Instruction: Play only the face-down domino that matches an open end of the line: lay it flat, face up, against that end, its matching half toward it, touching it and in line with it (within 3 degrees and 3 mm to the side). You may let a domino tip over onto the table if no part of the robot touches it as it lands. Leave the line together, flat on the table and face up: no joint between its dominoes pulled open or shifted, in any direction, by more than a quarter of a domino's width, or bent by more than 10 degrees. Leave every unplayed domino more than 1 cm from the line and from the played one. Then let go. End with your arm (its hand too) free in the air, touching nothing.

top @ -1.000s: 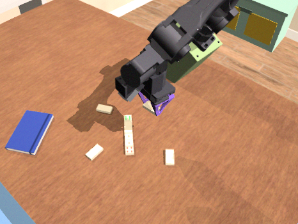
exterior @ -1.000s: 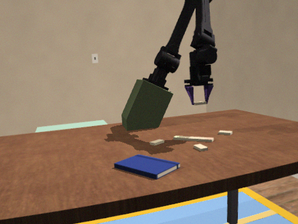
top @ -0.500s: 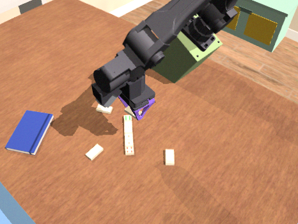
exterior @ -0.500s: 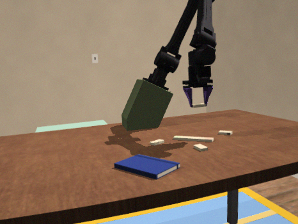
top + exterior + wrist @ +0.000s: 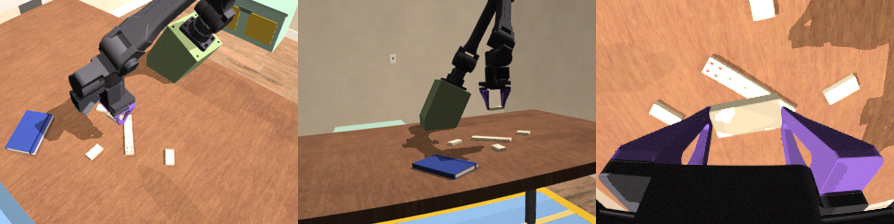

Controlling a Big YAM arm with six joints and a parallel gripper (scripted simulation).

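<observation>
The book lies 150 mm ahead of my hand, 260 mm to the right of it and 120 mm below it.
</observation>
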